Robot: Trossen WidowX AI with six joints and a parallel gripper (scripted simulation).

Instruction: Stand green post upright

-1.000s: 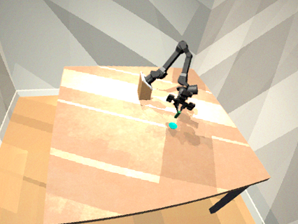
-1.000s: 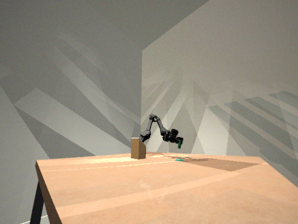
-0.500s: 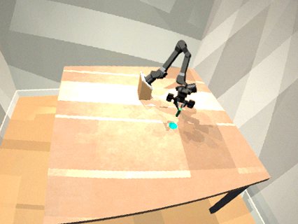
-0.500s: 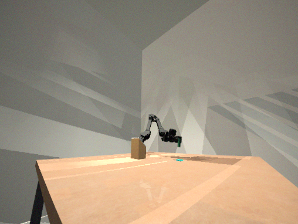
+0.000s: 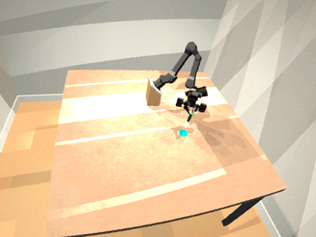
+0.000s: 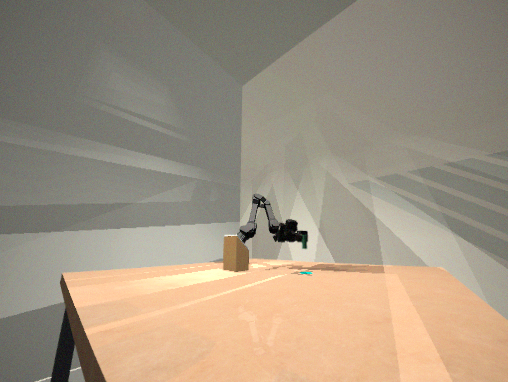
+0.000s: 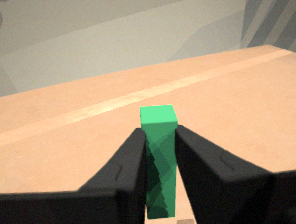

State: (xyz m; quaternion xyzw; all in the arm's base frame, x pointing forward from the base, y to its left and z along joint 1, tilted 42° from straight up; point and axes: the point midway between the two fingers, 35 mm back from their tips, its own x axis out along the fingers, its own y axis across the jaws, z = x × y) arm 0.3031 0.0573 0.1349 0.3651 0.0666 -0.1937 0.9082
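Right now my gripper tip is 20 mm above the green post. Also, from my gripper tip: cyan circle 160 mm below.
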